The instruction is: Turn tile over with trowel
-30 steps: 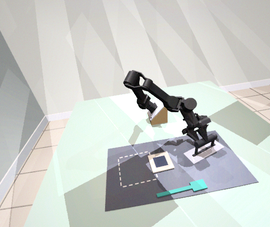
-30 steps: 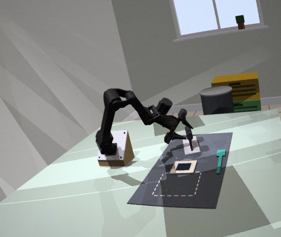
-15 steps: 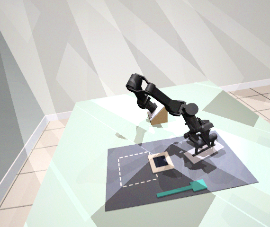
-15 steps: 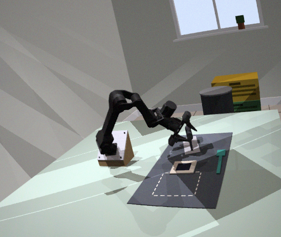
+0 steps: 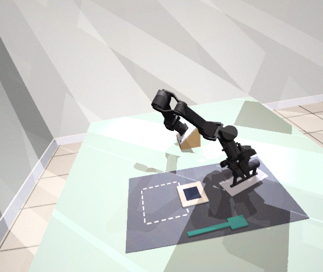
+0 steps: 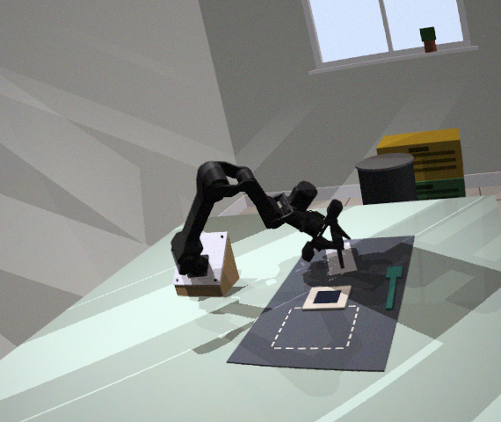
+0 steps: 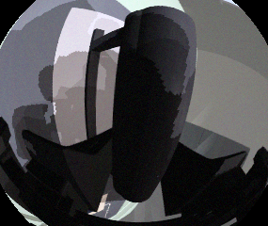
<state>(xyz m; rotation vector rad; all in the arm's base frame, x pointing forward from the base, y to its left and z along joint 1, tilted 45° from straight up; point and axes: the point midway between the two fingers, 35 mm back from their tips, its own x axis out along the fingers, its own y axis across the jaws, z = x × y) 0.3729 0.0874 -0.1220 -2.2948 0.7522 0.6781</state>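
The dark mat lies 180 mm to the right of my gripper tip and 70 mm below it. Also, from my gripper tip: teal trowel: 160 mm to the right, 140 mm ahead, 40 mm below; tile: 230 mm to the right, 40 mm below, 20 mm behind.
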